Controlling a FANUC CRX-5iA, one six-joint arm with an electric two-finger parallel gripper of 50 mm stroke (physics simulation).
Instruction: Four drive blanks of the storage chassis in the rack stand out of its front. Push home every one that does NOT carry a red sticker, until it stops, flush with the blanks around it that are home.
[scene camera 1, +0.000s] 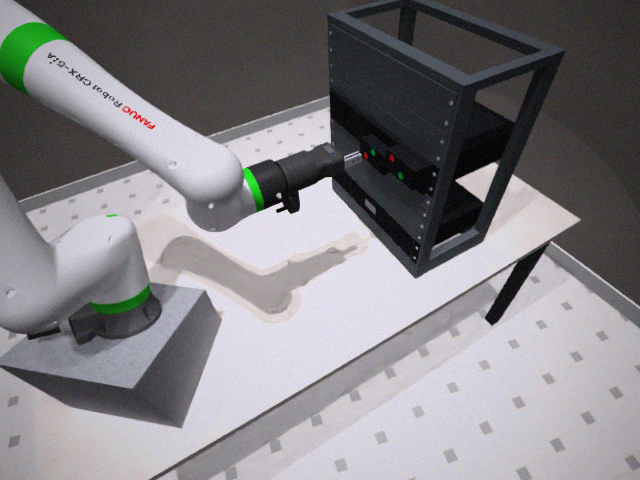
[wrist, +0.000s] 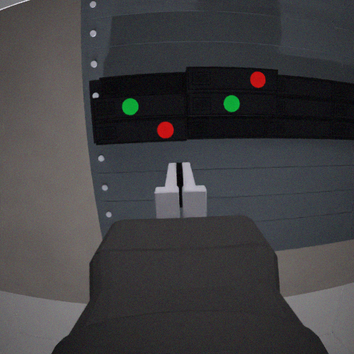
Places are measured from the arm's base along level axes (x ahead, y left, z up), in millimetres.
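Pixels of known places: gripper, between the fingertips: (scene camera 1: 359, 156); arm's base, origin of its link: (scene camera 1: 128, 316).
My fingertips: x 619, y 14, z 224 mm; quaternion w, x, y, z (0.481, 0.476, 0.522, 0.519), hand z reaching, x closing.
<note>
For each thing: its top centre in the pictures, then the offset to it from my fingertips. "spot": a spot on its surface instead. Level surfaces: height alone.
- black storage chassis, a spot on its surface: (scene camera 1: 343, 116) spot: dx +103, dy +274, dz -65 mm
- green-stickered blank, a spot on its surface: (scene camera 1: 406, 178) spot: dx +91, dy -67, dz -52 mm
- red-stickered blank, centre of its top: (scene camera 1: 420, 151) dx +149, dy -32, dz -18 mm
- white table, height of its surface: dz -442 mm
The rack (scene camera 1: 462, 114) holds a black storage chassis (scene camera 1: 343, 116) (wrist: 315, 105). The wrist view shows it upside down. At its left there, a green-stickered blank (wrist: 150, 107) (scene camera 1: 406, 178) and a red-stickered blank (wrist: 135, 131) (scene camera 1: 395, 161) stand out. Beside them, another red-stickered blank (wrist: 225, 80) stands out; the adjoining green-stickered blank (wrist: 255, 104) also seems to, but how far is unclear. In the scene view their stickers show near the fingertips. My gripper (wrist: 179, 176) (scene camera 1: 360, 155) is shut and empty, in front of the rack; in the wrist view its tips lie below the stickered blanks, over grey panel.
Grey blanking panels (wrist: 250, 185) (scene camera 1: 387, 87) lie on both sides of the chassis. A lower black unit (scene camera 1: 385, 219) with a pale label sits in the rack. The rack stands on the white table (scene camera 1: 330, 330); the arm's grey pedestal (scene camera 1: 170, 335) is at the left.
</note>
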